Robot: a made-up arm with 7 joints.
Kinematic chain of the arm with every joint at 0, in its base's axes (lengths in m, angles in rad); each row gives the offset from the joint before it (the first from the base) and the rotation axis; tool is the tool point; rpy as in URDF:
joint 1: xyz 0 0 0 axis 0.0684 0.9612 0.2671
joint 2: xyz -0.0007 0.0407 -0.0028 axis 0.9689 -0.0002 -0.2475
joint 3: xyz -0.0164 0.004 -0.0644 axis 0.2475 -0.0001 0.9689
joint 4: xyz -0.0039 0 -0.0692 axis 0.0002 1 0
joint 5: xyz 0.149 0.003 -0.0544 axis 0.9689 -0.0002 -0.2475
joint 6: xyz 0.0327 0 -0.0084 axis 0.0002 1 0
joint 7: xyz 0.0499 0 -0.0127 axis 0.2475 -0.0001 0.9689
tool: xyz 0 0 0 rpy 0 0.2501 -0.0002
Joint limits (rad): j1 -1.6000..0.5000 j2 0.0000..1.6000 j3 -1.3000..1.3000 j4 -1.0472..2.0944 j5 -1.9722..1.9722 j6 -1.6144..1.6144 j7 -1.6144..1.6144
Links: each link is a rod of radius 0.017 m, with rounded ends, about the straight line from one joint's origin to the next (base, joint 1, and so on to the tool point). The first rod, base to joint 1, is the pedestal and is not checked.
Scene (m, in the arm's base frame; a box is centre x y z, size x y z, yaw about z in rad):
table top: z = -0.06
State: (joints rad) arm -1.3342 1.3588 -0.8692 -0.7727 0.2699 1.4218 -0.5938
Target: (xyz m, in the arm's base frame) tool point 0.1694 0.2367 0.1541
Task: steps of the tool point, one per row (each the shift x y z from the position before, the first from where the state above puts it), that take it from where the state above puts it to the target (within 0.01 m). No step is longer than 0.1 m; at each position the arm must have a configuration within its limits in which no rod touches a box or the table.
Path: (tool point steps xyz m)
1: 0.0183 0.0389 0.0369
2: 0.0051 0.0490 0.0325
3: -0.0084 0.0555 0.0236
4: -0.0204 0.0575 0.0116
5: -0.0298 0.0547 -0.0023

